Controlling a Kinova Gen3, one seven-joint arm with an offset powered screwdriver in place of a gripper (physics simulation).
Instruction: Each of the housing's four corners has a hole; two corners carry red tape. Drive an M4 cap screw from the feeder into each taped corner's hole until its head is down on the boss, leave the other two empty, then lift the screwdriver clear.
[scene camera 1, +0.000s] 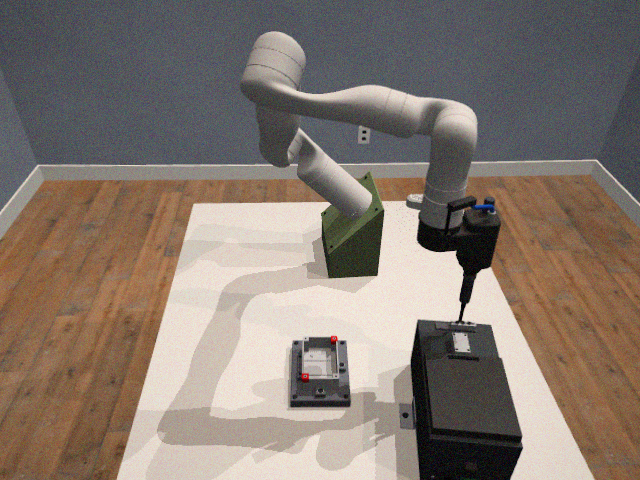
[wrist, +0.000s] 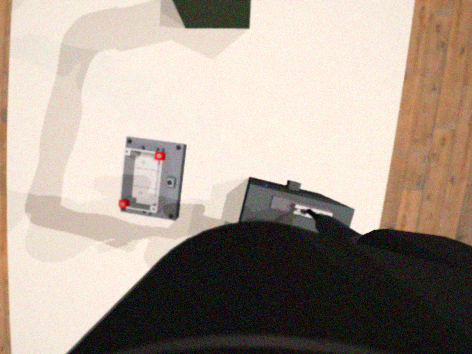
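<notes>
My screwdriver is upright, its thin bit tip at the small metal screw strip on the far end of the black feeder. The views are too coarse to show whether a screw is on the bit. The light, open-topped housing sits on a dark grey fixture plate, left of the feeder. Red tape marks its far right corner and near left corner. No screw head can be made out at either taped hole.
A green wedge-shaped base carries the arm at the back of the white table. A small grey tab sticks out from the feeder's left side. The black tool body hides much of the lower wrist view.
</notes>
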